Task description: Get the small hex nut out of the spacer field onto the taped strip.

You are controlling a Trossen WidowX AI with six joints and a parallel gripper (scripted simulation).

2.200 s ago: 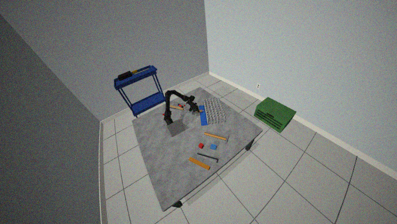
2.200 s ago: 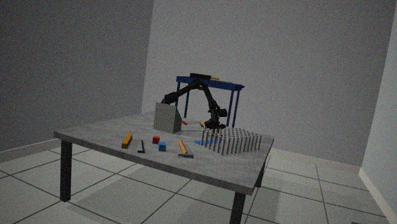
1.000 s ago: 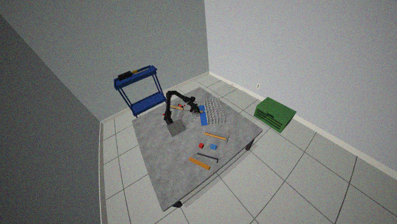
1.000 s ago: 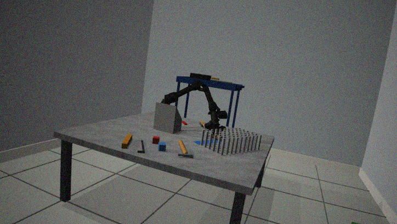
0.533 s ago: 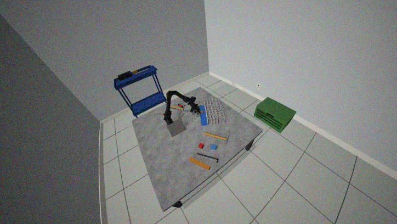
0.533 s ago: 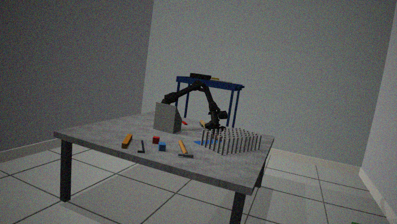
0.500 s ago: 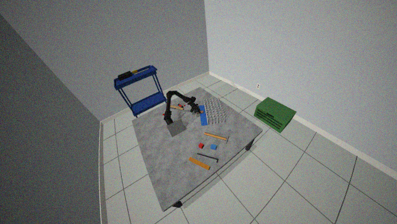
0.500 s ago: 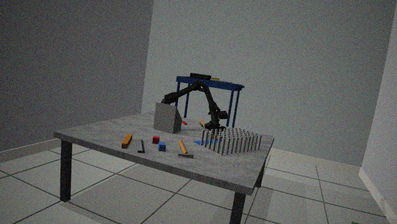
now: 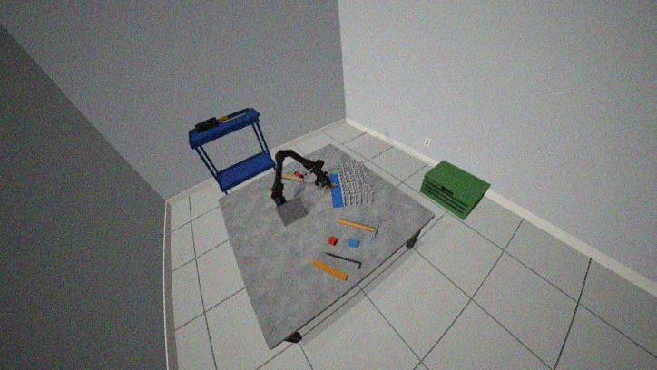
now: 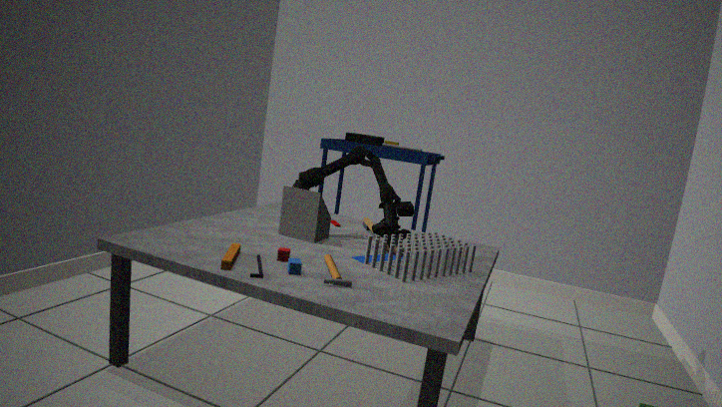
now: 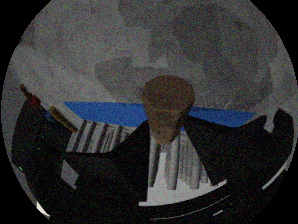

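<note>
Now: gripper tip 5 cm to the left of the blue taped strip, 2 cm above it and 1 cm short of it. Also, from my gripper tip: blue cube: 51 cm to the right, 24 cm behind; orange bar: 54 cm to the right, 47 cm behind; red cube: 40 cm to the right, 33 cm behind.
</note>
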